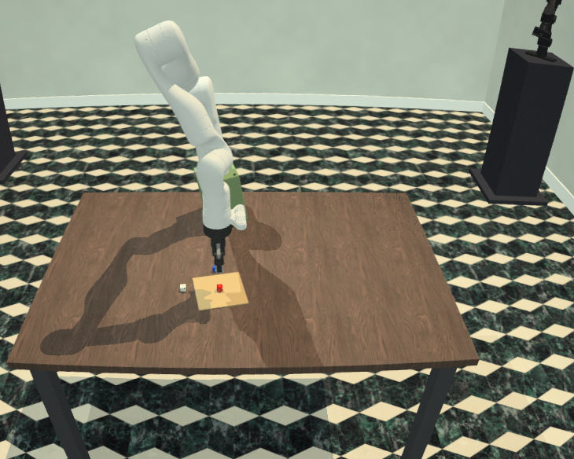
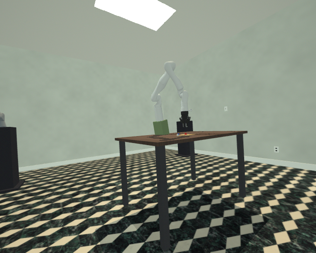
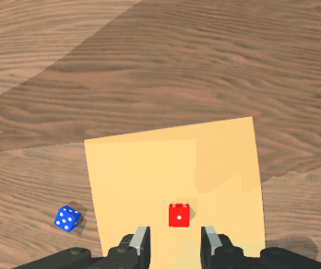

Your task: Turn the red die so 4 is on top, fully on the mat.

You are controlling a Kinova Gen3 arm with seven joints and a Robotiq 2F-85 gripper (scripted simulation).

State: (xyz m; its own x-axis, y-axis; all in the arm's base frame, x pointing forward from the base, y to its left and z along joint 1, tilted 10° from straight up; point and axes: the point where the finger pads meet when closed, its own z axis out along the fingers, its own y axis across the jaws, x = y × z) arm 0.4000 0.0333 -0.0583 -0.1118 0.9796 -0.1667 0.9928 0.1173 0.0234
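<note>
The red die lies 9 cm below my hand. Also, from my hand: mat: 10 cm below; white die: 11 cm to the right, 9 cm below; blue die: 9 cm below, 9 cm behind, 2 cm to the right.
</note>
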